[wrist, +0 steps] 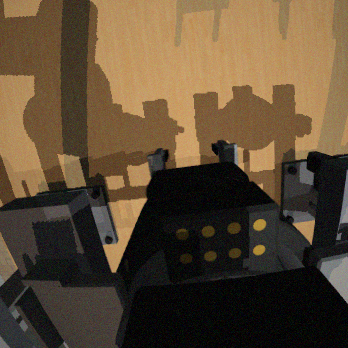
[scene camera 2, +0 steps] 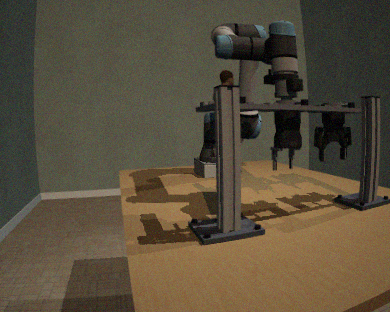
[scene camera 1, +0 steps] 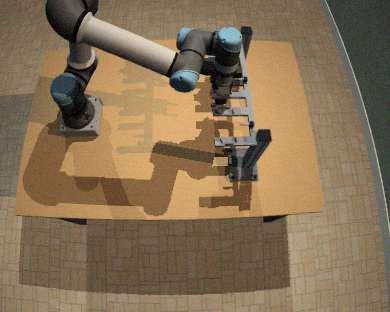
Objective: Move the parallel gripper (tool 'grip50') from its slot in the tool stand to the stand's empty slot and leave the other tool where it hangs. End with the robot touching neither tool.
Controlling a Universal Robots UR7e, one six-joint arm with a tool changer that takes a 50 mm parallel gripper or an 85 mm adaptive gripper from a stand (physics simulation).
I see an adaptive gripper (scene camera 2: 333,130) and a tool stand (wrist: 59,233).
